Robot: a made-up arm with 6 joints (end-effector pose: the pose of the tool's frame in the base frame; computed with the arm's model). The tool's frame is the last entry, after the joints. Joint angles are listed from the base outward.
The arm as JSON. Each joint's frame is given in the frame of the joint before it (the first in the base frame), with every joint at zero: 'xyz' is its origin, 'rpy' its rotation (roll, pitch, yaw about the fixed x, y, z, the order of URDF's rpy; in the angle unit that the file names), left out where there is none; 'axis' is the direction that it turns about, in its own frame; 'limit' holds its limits. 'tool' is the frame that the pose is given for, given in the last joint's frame.
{
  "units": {
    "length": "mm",
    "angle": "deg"
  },
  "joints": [
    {
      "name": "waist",
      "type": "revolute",
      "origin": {
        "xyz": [
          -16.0,
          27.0,
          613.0
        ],
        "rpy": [
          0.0,
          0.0,
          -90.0
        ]
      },
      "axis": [
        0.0,
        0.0,
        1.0
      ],
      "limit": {
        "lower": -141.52,
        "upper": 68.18
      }
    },
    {
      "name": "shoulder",
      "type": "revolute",
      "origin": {
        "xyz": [
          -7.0,
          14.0,
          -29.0
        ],
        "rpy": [
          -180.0,
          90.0,
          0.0
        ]
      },
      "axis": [
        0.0,
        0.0,
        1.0
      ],
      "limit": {
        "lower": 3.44,
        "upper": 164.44
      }
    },
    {
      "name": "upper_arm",
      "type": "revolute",
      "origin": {
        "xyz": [
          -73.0,
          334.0,
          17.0
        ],
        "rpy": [
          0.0,
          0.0,
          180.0
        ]
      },
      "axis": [
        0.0,
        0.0,
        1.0
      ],
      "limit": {
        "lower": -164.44,
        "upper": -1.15
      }
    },
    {
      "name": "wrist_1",
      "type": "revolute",
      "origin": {
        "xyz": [
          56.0,
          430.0,
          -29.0
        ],
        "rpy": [
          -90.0,
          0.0,
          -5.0
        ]
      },
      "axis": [
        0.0,
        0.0,
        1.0
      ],
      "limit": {
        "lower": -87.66,
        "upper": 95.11
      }
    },
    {
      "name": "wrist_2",
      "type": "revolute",
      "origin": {
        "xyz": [
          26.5,
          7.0,
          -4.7
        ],
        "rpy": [
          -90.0,
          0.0,
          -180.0
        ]
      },
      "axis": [
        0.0,
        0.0,
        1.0
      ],
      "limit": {
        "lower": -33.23,
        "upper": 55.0
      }
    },
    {
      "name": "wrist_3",
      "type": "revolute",
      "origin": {
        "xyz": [
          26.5,
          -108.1,
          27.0
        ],
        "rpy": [
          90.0,
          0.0,
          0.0
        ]
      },
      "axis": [
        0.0,
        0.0,
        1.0
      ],
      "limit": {
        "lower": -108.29,
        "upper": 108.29
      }
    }
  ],
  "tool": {
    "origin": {
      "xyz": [
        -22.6,
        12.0,
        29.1
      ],
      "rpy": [
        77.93,
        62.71,
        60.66
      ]
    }
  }
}
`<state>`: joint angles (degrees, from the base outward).
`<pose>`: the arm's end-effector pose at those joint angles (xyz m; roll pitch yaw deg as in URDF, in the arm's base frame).
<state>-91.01 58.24 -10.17 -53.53 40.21 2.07</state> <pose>-0.0591 -0.2296 0.5107 -77.12 -29.74 47.55</pose>
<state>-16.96 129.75 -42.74 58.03 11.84 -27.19</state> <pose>0.3817 -0.0650 0.2456 -107.09 -72.70 76.91</pose>
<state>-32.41 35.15 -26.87 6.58 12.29 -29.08</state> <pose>0.2934 -0.1245 0.8121 -139.09 6.26 132.39</pose>
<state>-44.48 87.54 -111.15 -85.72 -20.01 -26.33</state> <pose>0.4359 -0.3320 1.1741 -22.74 37.40 -170.96</pose>
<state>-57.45 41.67 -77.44 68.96 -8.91 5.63</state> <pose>0.0610 -0.1611 1.2763 105.72 20.18 93.96</pose>
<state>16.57 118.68 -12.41 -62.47 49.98 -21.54</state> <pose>0.0822 -0.0085 0.3535 34.53 -56.82 94.10</pose>
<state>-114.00 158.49 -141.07 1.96 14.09 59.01</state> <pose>-0.3802 -0.7965 0.5250 152.17 -37.79 36.99</pose>
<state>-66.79 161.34 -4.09 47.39 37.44 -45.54</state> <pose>0.0124 0.1594 0.3749 18.97 -15.24 -70.24</pose>
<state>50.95 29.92 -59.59 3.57 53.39 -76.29</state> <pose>0.0777 0.2157 1.0219 -90.09 8.05 -120.26</pose>
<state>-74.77 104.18 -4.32 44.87 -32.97 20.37</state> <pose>-0.0137 -0.2065 0.3387 -144.63 -45.21 15.69</pose>
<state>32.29 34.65 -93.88 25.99 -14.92 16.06</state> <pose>-0.0540 -0.0074 1.3760 95.67 52.47 148.61</pose>
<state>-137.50 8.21 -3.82 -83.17 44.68 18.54</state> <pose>-0.2266 -0.0676 0.6954 -96.12 22.80 0.79</pose>
